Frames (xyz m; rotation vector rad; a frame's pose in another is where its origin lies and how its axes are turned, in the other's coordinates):
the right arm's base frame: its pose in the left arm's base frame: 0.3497 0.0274 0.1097 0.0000 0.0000 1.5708
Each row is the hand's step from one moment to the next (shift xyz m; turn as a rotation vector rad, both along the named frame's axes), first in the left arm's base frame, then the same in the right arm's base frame.
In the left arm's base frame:
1: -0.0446 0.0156 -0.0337 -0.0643 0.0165 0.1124
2: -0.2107 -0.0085 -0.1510 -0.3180 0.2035 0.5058
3: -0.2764 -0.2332 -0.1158 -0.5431 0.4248 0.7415
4: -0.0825 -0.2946 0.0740 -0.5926 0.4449 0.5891
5: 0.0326 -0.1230 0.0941 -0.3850 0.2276 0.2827
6: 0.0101 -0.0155 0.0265 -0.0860 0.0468 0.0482
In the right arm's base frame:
1: 0.0156 0.0446 -0.0337 0.0165 0.0643 0.1124
2: -0.0085 0.2107 -0.1510 0.2035 0.3180 0.5058
3: -0.2332 0.2764 -0.1158 0.4248 0.5431 0.7415
4: -0.2946 0.0825 0.0740 0.4449 0.5926 0.5891
5: -0.1230 -0.0326 0.0941 0.2276 0.3850 0.2827
6: -0.0155 -0.0101 0.0265 0.0468 0.0860 0.0482

